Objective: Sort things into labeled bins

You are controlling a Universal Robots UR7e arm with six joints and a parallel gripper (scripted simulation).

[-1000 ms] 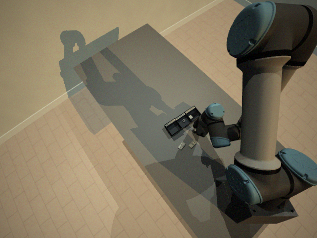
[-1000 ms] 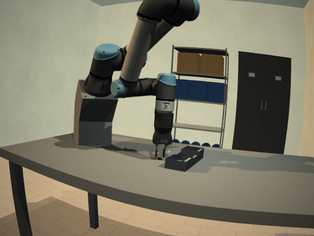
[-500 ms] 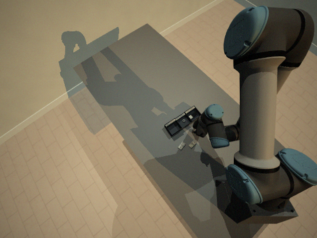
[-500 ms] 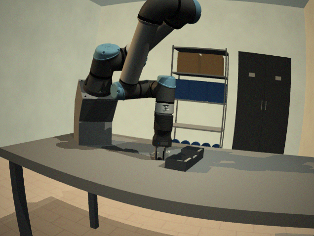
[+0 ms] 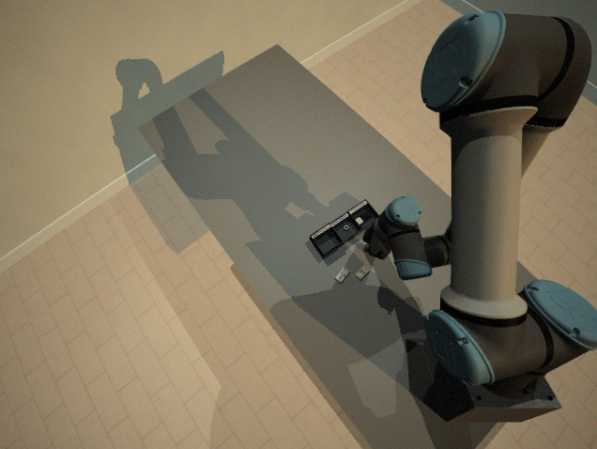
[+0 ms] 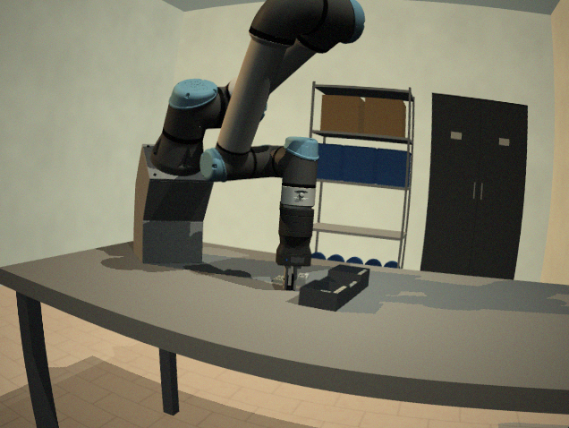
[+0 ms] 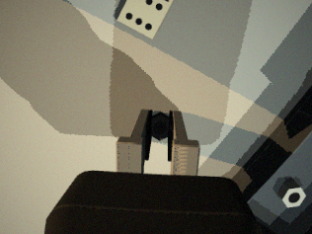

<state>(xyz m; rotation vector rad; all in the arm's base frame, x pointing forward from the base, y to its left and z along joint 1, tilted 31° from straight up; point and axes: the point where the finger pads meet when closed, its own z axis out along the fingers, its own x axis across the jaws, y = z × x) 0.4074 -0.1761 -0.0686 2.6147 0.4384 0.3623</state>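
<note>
Right now the pale hex nut is 11 cm ahead of my hand, 2 cm to the right of it and 1 cm below it. Also, from my hand: dark hex nut (2 cm below).
</note>
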